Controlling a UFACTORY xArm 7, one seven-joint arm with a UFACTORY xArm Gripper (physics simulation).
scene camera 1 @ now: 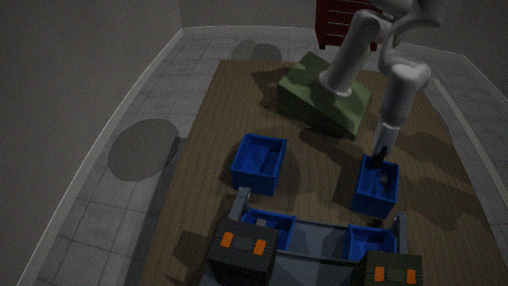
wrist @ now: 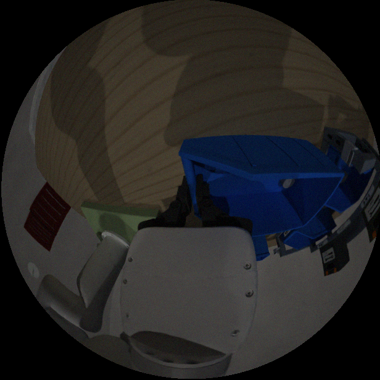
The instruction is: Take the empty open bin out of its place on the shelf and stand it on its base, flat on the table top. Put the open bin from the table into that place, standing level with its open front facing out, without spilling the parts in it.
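Places are measured from the arm's base along level axes (x ahead, y up, z right), in metres.
Where they show: gripper, between the fingertips: [scene camera 1: 374, 164]; arm's base, origin of its link: [scene camera 1: 334, 84].
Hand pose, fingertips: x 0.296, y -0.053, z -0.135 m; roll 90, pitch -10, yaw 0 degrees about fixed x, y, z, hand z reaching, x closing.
Observation:
Things, the pixels of their centre, and the offset from my fingertips. "*": a spot on its surface instead. Level surfaces: height alone.
- blue open bin with parts, middle of its body: [scene camera 1: 376, 180] dx +0.081, dy +0.025, dz +0.006 m
- round grey part, middle of its body: [scene camera 1: 384, 180] dx +0.050, dy -0.004, dz -0.027 m
- blue open bin, middle of its body: [scene camera 1: 261, 158] dx +0.061, dy +0.025, dz +0.313 m
- shelf rack, a spot on its surface: [scene camera 1: 240, 202] * dx +0.237, dy +0.073, dz +0.316 m
- shelf's left bin, middle of its body: [scene camera 1: 263, 243] dx +0.302, dy +0.032, dz +0.254 m
- black case, middle of its body: [scene camera 1: 245, 260] dx +0.396, dy +0.151, dz +0.262 m
- dark green case, a spot on its surface: [scene camera 1: 392, 267] * dx +0.393, dy +0.185, dz +0.036 m
- wooden table, height of its surface: dy -0.012 m
The blue open bin with parts [scene camera 1: 372, 204] [wrist: 260, 160] stands upright on the table at the right of the scene view. A round grey part [scene camera 1: 384, 179] [wrist: 286, 183] shows inside it; other parts are hidden or too dark to tell. My gripper [scene camera 1: 378, 159] [wrist: 194, 182] is shut on this bin's wall at the end nearer the robot base, one finger inside and one outside. Another blue open bin [scene camera 1: 252, 181] [wrist: 260, 247], which looks empty, stands on its base on the table at the left. The shelf rack [scene camera 1: 240, 202] has an open place between two blue bins.
The shelf's left bin [scene camera 1: 284, 231] holds a grey part; its right bin [scene camera 1: 356, 244] stands by the right post. A black case [scene camera 1: 243, 262] and a dark green case [scene camera 1: 392, 267] stand in front. The green base block [scene camera 1: 312, 112] [wrist: 117, 215] carries the arm. The wooden table [scene camera 1: 200, 165] lies beneath.

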